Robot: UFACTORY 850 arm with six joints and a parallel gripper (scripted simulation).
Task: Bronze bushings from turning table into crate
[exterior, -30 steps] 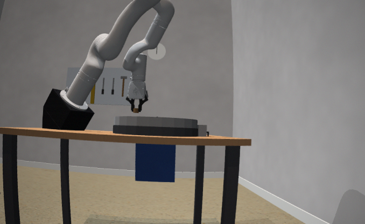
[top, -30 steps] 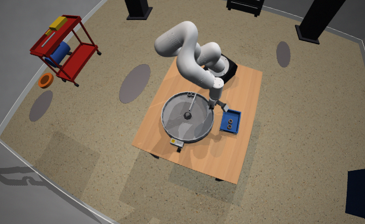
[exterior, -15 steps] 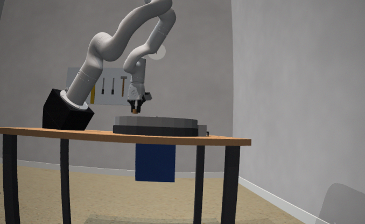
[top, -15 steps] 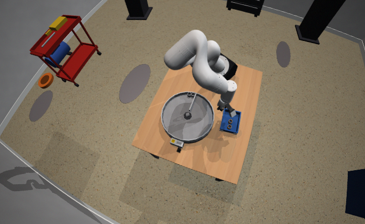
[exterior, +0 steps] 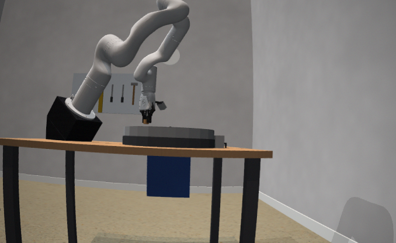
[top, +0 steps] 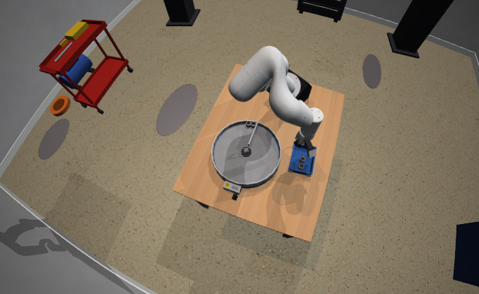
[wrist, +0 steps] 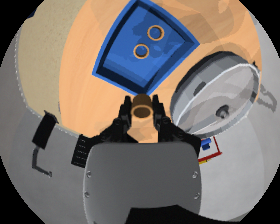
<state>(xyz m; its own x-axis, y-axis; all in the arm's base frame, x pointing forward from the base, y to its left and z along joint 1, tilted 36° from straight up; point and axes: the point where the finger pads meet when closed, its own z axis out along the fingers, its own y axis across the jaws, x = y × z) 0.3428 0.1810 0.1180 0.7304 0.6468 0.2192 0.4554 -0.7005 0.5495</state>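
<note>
Now: the blue crate 5 cm ahead of my hand, 3 cm to the left of it and 12 cm below it. Also, from my hand: grey turning table 7 cm ahead, 32 cm to the right, 9 cm below.
</note>
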